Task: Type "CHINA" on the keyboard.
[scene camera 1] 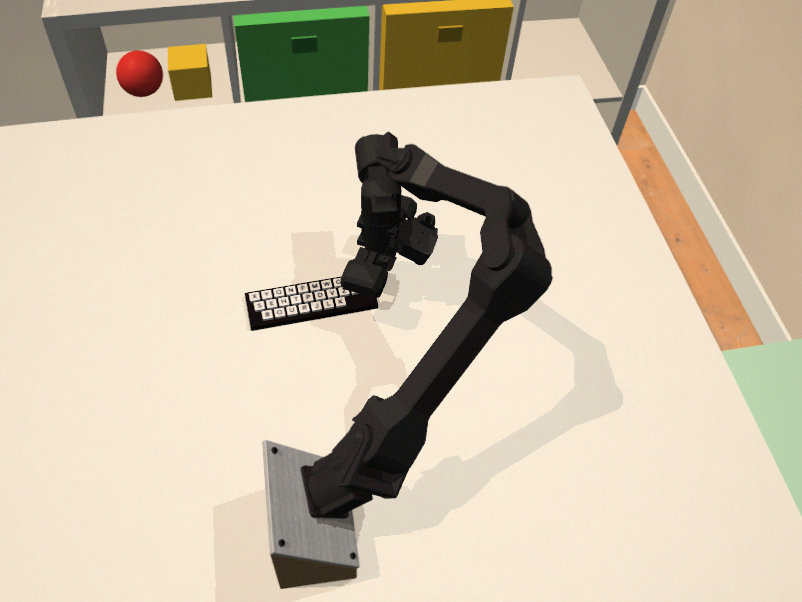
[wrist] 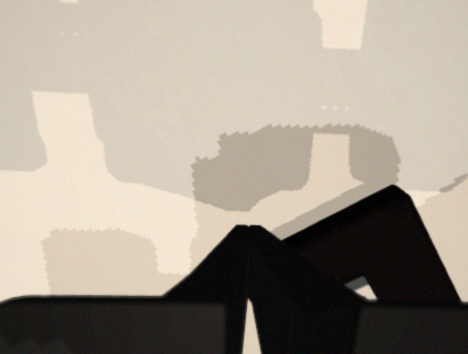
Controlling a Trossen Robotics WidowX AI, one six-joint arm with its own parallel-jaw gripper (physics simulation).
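Where they show: gripper, between the fingertips: (wrist: 247,237); arm's base, origin of its link: (scene camera 1: 323,492).
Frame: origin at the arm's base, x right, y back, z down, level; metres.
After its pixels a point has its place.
The black keyboard (scene camera 1: 299,305) @(x 0.028, y -0.334, z 0.064 m) (wrist: 395,240) @(x 0.136, y -0.324, z 0.069 m) with three rows of white letter keys lies slightly turned on the table. In the scene view the gripper hides part of its right end, including some keys in the upper rows. My gripper (scene camera 1: 388,261) @(x 0.165, y -0.366, z 0.066 m) (wrist: 247,237) @(x 0.165, y -0.366, z 0.066 m) is shut with nothing between its fingers and points down near the keyboard's right end. In the wrist view a dark corner of the keyboard shows behind and to the right of the fingertips, with a sliver of one pale key whose letter cannot be read. Whether the tips touch the keyboard is not clear.
The arm's metal base plate (scene camera 1: 291,505) @(x -0.042, y 0.023, z -0.040 m) stands at the front of the table (scene camera 1: 129,388) @(x -0.240, y -0.254, z 0.080 m). Behind the table is a shelf unit (scene camera 1: 229,58) with a red ball (scene camera 1: 139,73), a yellow block (scene camera 1: 190,72), a green bin (scene camera 1: 304,61) and a yellow bin (scene camera 1: 445,58).
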